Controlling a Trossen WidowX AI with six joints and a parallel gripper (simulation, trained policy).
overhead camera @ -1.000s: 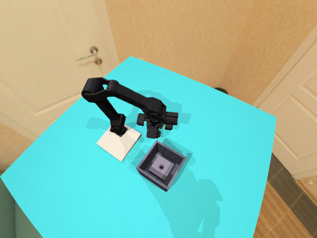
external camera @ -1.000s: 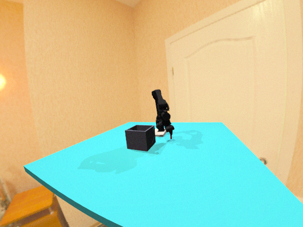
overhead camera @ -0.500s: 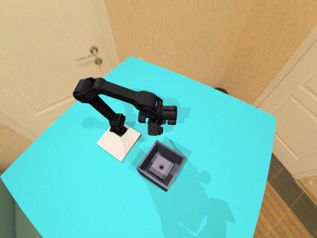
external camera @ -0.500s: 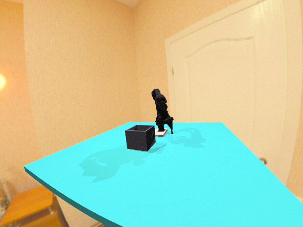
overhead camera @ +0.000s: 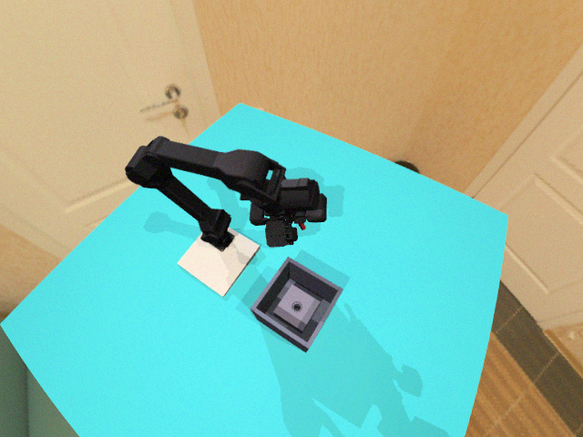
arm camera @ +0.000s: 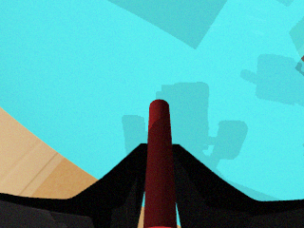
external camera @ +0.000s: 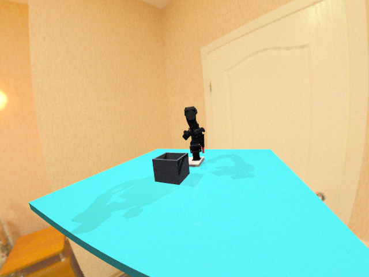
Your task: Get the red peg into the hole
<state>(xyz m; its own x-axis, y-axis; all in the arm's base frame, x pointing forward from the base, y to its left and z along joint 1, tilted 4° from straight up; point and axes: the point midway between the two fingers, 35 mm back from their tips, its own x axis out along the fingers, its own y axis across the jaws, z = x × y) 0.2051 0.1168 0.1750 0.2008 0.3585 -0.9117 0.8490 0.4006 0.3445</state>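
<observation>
My gripper tip is 110 mm short of the light plate, 170 mm to the left of it and 120 mm above it. The rest, counted from my gripper tip: red peg (right at my gripper tip).
</observation>
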